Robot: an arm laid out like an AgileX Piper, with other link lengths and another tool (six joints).
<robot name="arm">
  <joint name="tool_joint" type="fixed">
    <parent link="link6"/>
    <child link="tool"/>
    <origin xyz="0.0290 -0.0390 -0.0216" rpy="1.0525 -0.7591 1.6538"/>
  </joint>
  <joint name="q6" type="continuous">
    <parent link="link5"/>
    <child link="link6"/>
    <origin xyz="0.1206 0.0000 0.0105" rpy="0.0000 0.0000 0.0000"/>
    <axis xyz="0.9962 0 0.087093"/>
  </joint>
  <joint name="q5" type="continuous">
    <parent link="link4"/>
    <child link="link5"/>
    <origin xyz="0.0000 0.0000 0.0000" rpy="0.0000 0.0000 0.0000"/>
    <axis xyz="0 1 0"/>
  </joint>
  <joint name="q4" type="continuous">
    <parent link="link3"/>
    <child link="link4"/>
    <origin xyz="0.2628 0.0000 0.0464" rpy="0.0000 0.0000 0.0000"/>
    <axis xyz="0.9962 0 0.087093"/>
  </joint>
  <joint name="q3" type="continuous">
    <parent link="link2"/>
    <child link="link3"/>
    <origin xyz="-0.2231 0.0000 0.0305" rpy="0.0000 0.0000 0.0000"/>
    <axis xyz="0 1 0"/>
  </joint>
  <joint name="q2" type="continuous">
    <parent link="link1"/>
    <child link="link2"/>
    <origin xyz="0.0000 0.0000 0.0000" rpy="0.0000 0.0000 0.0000"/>
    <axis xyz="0 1 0"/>
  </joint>
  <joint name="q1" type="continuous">
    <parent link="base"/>
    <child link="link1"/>
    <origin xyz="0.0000 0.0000 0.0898" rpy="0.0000 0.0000 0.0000"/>
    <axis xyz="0 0 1"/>
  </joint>
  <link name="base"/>
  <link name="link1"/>
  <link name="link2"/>
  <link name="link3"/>
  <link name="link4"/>
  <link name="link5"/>
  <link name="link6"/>
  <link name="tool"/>
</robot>
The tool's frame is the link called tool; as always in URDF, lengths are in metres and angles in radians. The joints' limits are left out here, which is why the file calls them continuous.
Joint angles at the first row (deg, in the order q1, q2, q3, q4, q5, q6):
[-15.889 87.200 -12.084 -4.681 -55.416 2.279]
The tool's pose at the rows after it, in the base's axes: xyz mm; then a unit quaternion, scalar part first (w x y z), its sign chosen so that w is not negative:
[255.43, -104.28, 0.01, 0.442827, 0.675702, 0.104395, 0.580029]
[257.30, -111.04, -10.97, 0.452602, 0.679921, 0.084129, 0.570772]
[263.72, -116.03, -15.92, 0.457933, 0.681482, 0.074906, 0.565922]
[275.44, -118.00, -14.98, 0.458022, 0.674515, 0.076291, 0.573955]
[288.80, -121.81, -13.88, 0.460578, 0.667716, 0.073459, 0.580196]
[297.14, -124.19, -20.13, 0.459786, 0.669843, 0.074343, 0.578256]
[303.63, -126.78, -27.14, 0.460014, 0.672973, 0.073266, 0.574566]
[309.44, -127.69, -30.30, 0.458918, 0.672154, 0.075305, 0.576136]
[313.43, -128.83, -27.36, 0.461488, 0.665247, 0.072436, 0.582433]
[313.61, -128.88, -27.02, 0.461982, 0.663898, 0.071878, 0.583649]
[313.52, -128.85, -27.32, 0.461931, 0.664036, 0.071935, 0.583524]
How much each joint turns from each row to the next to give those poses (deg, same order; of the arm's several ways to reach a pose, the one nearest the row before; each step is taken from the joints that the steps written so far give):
[-0.001 7.354 -1.061 1.105 -8.377 0.000]
[0.002 5.549 -2.015 2.831 -3.489 0.000]
[-0.014 3.063 -2.415 1.339 -0.634 0.000]
[0.000 1.846 -2.652 -0.593 -0.271 0.000]
[-0.001 2.050 -3.268 -0.001 0.073 0.000]
[-0.001 2.889 -2.625 -0.002 0.093 0.000]
[0.003 2.764 -2.342 0.329 0.046 -0.001]
[-0.002 1.657 -1.655 -0.327 -0.082 0.001]
[-0.001 0.260 -0.757 -0.001 -0.661 0.000]
[0.000 0.069 -0.015 0.000 -0.279 0.000]
[0.002 0.072 -0.002 0.001 -0.047 0.000]

